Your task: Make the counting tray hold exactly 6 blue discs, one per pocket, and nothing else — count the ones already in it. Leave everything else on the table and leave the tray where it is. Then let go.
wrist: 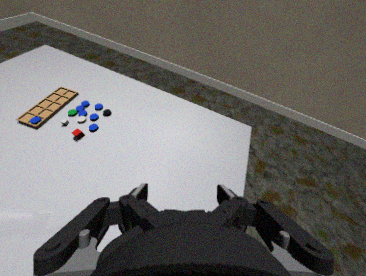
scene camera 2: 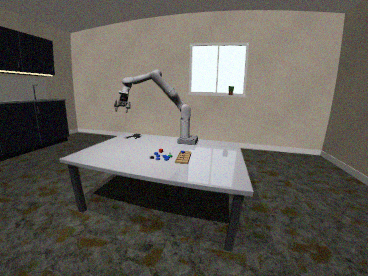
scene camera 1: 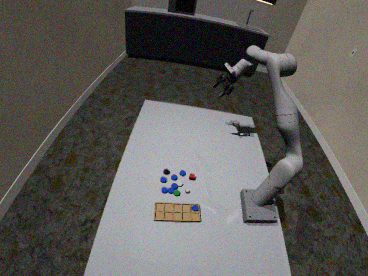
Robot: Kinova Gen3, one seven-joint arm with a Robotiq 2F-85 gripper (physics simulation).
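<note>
The wooden counting tray (scene camera 1: 170, 216) (scene camera 2: 183, 159) (wrist: 49, 106) lies on the table, with two rows of pockets. One blue disc (scene camera 1: 195, 207) (scene camera 2: 183, 152) (wrist: 35, 120) sits in a corner pocket at its right end in scene camera 1; the other pockets look empty. Several loose blue discs lie beside the tray, among them one near the red cube (scene camera 1: 182, 173) (wrist: 93, 128), one in the middle (scene camera 1: 174, 177) (wrist: 94, 117) and one at the outer side (scene camera 1: 163, 179) (wrist: 99, 107). My gripper (scene camera 1: 218, 91) (scene camera 2: 122, 110) (wrist: 182, 191) is open and empty, high up and far from the discs and tray.
A green disc (scene camera 1: 177, 193) (wrist: 72, 112), a black disc (scene camera 1: 166, 171) (wrist: 107, 112), a white disc (wrist: 82, 119), a small whitish piece (scene camera 1: 187, 191) (wrist: 64, 122) and a red cube (scene camera 1: 192, 176) (scene camera 2: 161, 150) (wrist: 77, 133) lie among or beside the loose blue discs.
</note>
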